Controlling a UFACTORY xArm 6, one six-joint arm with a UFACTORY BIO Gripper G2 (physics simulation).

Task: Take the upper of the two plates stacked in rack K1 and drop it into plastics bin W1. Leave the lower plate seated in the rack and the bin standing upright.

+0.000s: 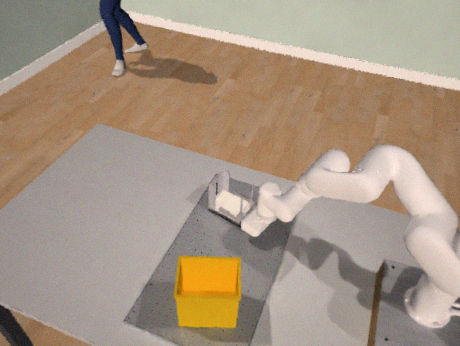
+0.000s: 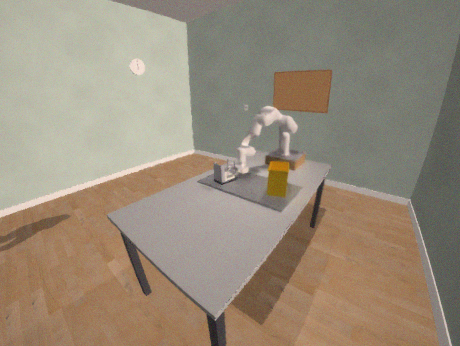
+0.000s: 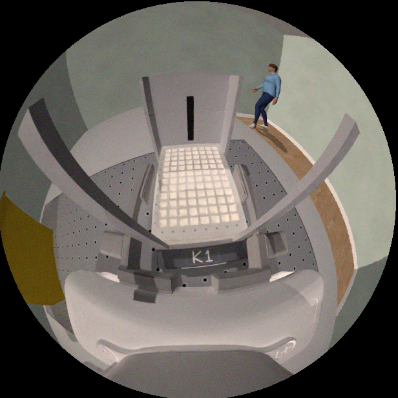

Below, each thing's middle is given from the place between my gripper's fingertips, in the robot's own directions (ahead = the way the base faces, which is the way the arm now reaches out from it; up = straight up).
My gripper is now 2 cm past the rack K1 [image 3: 167, 258], 1 cm to the right of it and 4 cm above it. From my hand the other things lie so: yellow plastics bin W1 [image 1: 207, 289] (4 cm behind, 41 cm to the left, 4 cm above).
